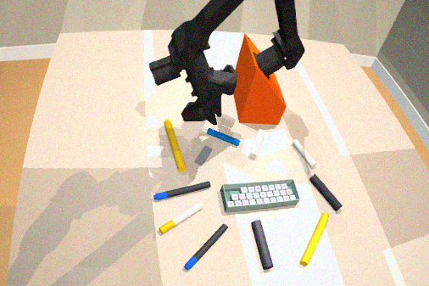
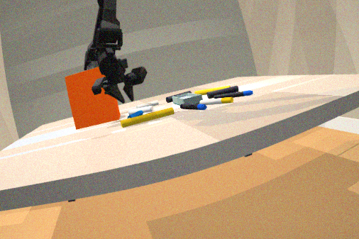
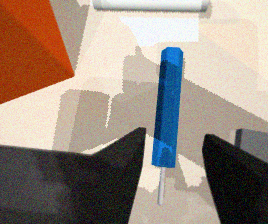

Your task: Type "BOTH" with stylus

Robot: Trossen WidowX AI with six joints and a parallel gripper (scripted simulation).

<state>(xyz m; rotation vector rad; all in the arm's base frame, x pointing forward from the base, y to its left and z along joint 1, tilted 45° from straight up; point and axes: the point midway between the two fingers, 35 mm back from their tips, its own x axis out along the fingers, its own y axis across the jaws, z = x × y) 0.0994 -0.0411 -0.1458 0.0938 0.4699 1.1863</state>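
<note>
Right now my gripper tip is 5 cm above the blue stylus. Round my gripper tip: yellow cylinder 11 cm to the right, 5 cm below, 4 cm ahead; grey block 7 cm ahead, 5 cm below, 4 cm to the right.
</note>
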